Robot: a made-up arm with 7 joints.
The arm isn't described. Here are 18 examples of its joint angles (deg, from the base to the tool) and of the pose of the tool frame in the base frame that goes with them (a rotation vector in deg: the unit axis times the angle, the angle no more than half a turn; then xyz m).
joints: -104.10 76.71 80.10 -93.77 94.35 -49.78 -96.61
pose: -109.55 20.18 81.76 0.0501 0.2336 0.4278
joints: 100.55 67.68 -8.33 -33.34 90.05 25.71 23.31
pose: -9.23 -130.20 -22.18 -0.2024 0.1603 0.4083
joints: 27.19 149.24 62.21 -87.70 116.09 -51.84 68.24
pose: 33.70 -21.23 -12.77 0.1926 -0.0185 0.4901
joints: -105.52 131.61 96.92 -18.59 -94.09 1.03 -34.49
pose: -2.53 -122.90 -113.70 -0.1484 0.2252 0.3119
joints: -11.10 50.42 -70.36 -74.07 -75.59 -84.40 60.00
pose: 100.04 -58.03 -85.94 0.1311 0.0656 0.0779
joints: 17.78 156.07 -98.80 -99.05 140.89 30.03 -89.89
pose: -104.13 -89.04 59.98 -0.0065 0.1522 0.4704
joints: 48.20 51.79 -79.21 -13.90 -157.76 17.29 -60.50
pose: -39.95 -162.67 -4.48 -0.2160 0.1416 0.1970
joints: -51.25 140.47 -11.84 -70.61 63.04 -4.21 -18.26
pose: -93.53 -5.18 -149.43 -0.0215 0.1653 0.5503
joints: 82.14 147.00 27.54 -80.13 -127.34 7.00 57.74
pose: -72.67 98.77 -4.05 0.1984 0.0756 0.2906
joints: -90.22 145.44 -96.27 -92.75 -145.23 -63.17 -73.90
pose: -5.81 107.35 95.01 0.0350 0.1748 0.3307
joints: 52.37 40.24 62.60 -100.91 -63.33 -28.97 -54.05
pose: -85.55 35.18 -18.85 -0.0290 0.1607 0.3307
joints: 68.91 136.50 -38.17 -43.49 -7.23 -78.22 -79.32
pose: -98.28 131.38 65.42 0.1677 0.2323 0.3322
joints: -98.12 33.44 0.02 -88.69 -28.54 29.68 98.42
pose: 15.15 -13.69 35.13 0.2176 0.0153 0.4691
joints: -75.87 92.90 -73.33 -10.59 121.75 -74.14 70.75
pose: -5.18 -31.78 81.35 0.1474 0.3030 0.4218
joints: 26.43 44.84 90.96 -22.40 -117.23 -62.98 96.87
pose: 71.36 119.07 22.78 -0.1160 0.2586 0.1587
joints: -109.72 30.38 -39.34 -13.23 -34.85 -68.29 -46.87
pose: -52.67 102.00 -109.31 0.3029 -0.0158 0.5352
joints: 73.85 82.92 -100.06 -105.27 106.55 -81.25 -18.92
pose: 97.06 147.17 -8.03 -0.2119 0.0976 0.3220
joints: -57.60 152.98 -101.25 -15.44 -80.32 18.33 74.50
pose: -42.14 -52.06 -14.18 -0.0994 0.1540 0.5167
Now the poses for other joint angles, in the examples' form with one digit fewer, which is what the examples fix.
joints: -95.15 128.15 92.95 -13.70 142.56 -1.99 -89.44
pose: -65.2 -28.5 64.4 -0.074 0.252 0.451
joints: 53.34 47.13 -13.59 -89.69 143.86 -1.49 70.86
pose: -96.2 90.3 6.2 -0.050 0.092 0.160
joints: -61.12 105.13 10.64 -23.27 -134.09 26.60 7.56
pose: -33.3 -40.2 -28.1 0.060 0.196 0.485
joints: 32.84 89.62 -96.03 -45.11 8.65 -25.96 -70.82
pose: -118.6 80.9 89.0 -0.025 0.276 0.230
